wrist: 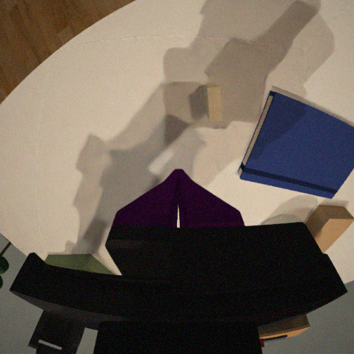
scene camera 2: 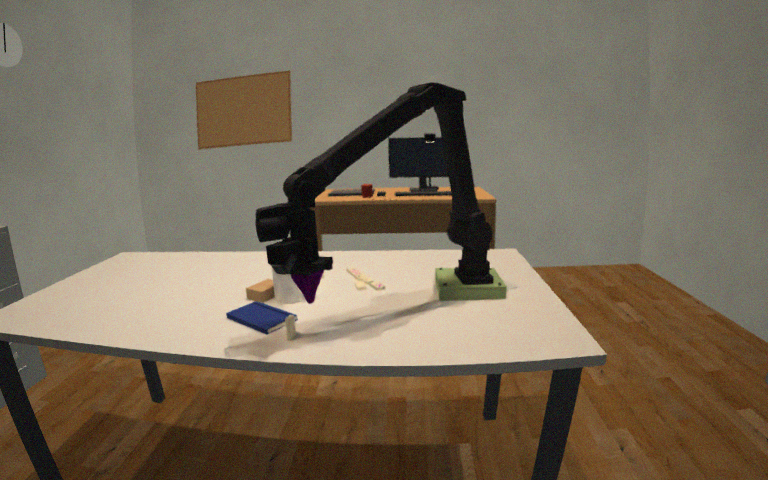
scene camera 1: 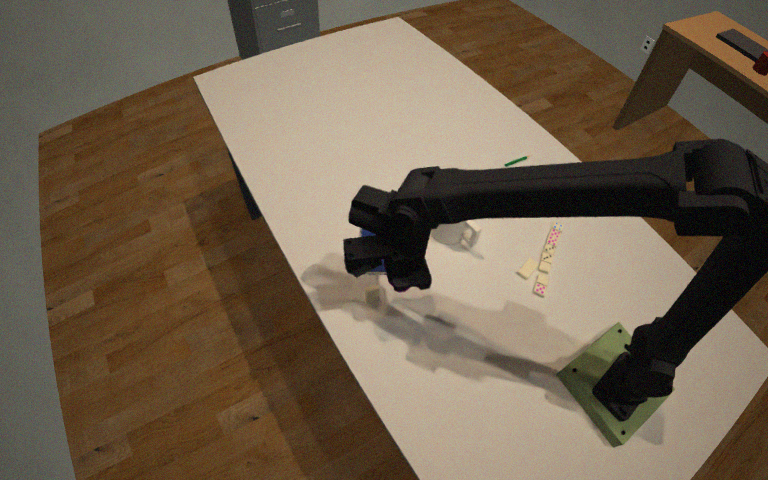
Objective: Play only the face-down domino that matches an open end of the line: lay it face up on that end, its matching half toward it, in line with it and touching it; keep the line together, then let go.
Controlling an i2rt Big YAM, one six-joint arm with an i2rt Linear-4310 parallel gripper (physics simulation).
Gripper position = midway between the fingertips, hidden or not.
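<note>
My gripper appears at point(scene camera 2: 311, 303), at point(scene camera 1: 401, 290) and, in the wrist view, at point(wrist: 178, 175). There is a white mug point(scene camera 1: 445, 233) as well, and I can see the mug again at point(scene camera 2: 286, 291).
</note>
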